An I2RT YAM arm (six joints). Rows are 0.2 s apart.
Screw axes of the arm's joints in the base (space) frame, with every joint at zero. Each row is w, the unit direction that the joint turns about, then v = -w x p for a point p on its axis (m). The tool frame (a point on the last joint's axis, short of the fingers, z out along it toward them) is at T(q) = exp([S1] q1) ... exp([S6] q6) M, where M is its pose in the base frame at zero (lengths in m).
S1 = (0, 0, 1, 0.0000, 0.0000, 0.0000)
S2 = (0, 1, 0, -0.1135, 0.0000, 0.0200)
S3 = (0, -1, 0, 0.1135, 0.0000, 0.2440)
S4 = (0, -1, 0, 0.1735, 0.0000, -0.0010)
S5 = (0, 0, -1, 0.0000, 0.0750, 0.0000)
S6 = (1, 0, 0, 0.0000, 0.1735, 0.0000)
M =
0 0 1 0.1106
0 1 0 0.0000
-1 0 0 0.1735
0 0 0 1
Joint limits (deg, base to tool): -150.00..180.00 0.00..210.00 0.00..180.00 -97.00..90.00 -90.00..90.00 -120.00..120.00
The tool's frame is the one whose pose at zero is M.
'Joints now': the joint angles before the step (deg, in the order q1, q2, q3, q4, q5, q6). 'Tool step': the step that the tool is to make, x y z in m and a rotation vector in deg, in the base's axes. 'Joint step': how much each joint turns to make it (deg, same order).
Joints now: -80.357 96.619 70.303 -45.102 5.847 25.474
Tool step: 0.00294 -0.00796 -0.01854 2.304 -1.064 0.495
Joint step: 0.109 3.496 0.000 1.398 -1.486 0.065
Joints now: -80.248 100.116 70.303 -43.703 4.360 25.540
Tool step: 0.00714 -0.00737 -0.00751 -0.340 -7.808 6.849
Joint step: -0.001 1.684 0.023 3.300 -9.333 -4.263
